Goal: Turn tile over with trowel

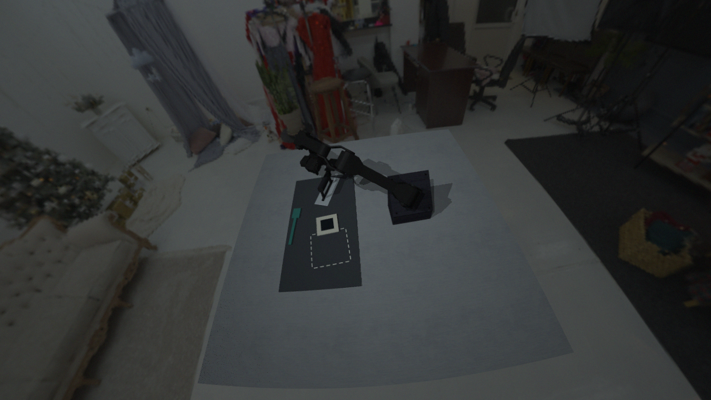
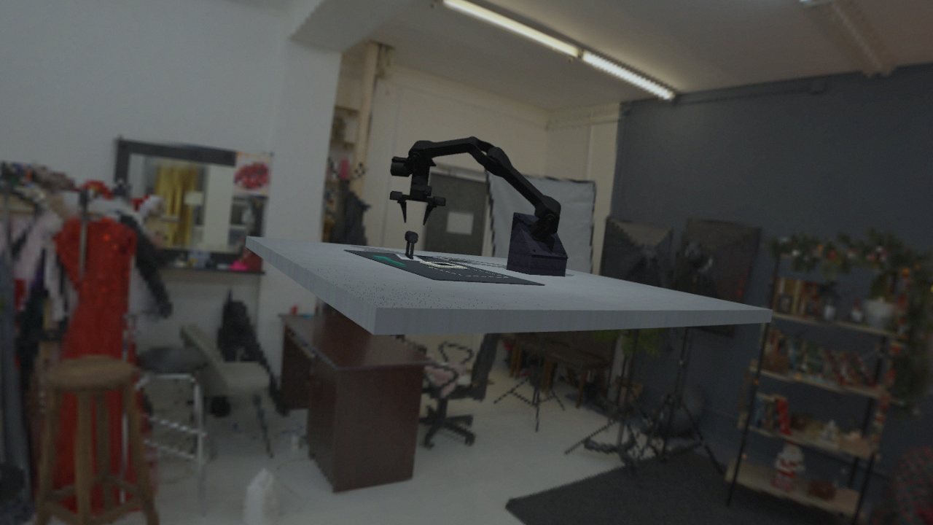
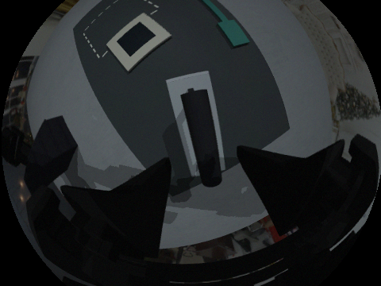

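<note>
The dark mat lies 200 mm to the left of my gripper tip, 140 mm below it and 20 mm ahead of it. Also, from my gripper tip: teal trowel 190 mm to the left, 160 mm ahead, 110 mm below; tile 220 mm to the left, 110 mm below, 10 mm behind.
</note>
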